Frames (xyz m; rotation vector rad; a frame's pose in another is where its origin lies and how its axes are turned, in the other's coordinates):
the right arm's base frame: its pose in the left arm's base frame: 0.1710 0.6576 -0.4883 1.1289 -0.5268 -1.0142
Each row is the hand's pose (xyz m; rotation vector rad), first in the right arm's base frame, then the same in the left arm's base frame.
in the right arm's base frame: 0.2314 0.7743 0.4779 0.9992 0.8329 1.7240
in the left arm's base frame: 0.2087 0.2819 0.3713 1.2224 -0.9979 1.3010
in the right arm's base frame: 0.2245 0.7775 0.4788 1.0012 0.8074 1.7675
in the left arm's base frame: 0.2059 0.2877 0.3755 1.1871 -1.0289 1.3238
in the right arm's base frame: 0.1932 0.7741 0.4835 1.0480 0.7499 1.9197
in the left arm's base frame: 0.1860 0.3124 0.3782 1.0889 -1.1238 1.4424
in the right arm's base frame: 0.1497 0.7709 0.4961 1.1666 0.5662 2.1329
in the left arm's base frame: 0.1541 0.3438 0.3858 0.9412 -1.3481 1.5878
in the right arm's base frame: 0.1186 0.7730 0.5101 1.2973 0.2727 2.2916
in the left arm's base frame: 0.1291 0.3642 0.3971 0.7854 -1.6407 1.6555
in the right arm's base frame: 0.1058 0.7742 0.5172 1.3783 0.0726 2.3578
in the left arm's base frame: 0.1179 0.3719 0.4026 0.6919 -1.8263 1.6722
